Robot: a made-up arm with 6 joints.
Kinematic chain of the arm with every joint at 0, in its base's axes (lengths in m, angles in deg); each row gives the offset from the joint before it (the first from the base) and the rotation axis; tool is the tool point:
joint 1: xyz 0 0 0.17 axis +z
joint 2: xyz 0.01 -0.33 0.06 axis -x
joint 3: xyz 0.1 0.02 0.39 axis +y
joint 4: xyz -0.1 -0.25 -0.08 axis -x
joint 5: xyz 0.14 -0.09 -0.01 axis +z
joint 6: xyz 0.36 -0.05 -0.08 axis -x
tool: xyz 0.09 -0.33 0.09
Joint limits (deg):
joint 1: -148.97..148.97
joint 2: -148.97..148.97
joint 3: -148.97..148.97
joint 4: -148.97..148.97
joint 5: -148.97..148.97
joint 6: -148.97..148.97
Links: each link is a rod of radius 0.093 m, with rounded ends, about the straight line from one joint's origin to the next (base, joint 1, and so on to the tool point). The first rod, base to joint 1, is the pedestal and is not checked.
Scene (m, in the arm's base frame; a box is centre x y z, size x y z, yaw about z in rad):
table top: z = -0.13
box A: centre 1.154 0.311 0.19 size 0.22 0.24 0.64 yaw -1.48
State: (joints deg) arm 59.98 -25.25 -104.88 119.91 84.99 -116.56
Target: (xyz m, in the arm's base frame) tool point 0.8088 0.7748 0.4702
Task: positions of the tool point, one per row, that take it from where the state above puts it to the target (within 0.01 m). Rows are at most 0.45 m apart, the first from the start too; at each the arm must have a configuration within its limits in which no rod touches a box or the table.
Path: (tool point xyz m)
1: 1.2720 -0.0194 0.5868
2: 1.1541 0.3110 0.8293
3: 1.0026 0.6203 0.6712
4: 0.8088 0.7748 0.4701

